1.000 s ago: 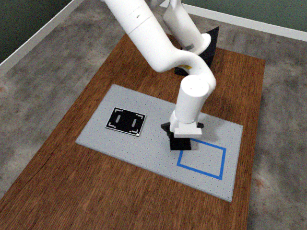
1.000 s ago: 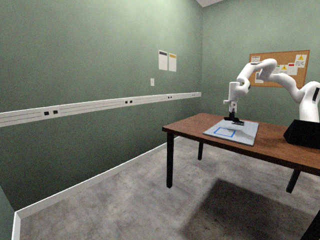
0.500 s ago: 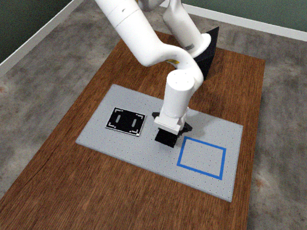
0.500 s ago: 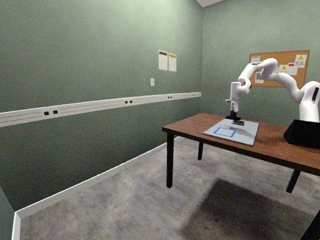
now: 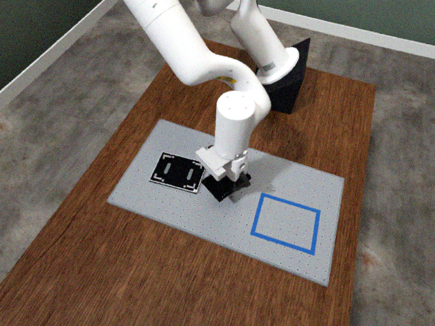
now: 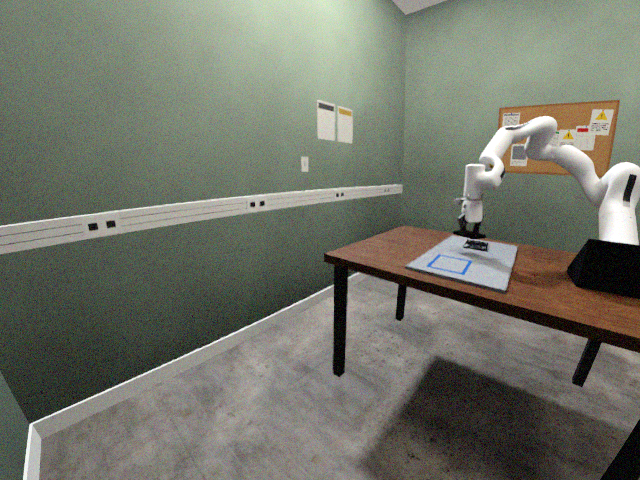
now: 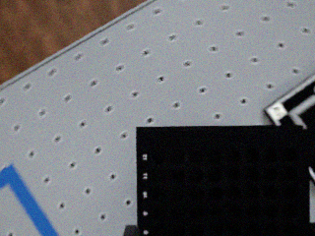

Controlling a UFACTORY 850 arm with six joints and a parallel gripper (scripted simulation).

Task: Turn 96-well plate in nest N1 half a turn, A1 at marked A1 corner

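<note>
The plate nest N1 lies 3 cm behind my hand, 17 cm to the right of it and 10 cm below it. The rest, counted from my hand: black 96-well plate (1 cm below).
</note>
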